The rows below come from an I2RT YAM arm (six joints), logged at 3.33 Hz.
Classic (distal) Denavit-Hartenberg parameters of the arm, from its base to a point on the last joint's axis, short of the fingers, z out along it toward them. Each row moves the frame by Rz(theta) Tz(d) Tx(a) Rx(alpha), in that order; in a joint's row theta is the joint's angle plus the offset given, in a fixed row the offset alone. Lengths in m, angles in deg.
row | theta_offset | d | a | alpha
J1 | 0 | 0.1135 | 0.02 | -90
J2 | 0 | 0 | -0.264 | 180
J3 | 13.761 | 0 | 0.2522 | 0
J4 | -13.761 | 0 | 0.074 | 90
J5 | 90 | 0 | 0 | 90
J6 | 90 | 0.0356 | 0 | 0
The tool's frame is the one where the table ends.
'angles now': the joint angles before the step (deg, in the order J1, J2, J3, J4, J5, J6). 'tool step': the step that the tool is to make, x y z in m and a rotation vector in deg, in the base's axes. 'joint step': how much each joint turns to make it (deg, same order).
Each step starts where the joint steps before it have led.
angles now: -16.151 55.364 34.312 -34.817 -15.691 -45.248
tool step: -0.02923 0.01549 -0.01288 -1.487 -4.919 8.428
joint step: 1.730 -10.841 -7.439 -0.010 -3.812 -5.780
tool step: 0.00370 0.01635 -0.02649 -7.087 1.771 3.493
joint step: 8.409 1.882 -5.162 6.421 8.772 -0.520
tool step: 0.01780 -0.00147 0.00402 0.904 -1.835 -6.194
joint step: 0.872 4.804 1.663 5.864 3.532 6.291
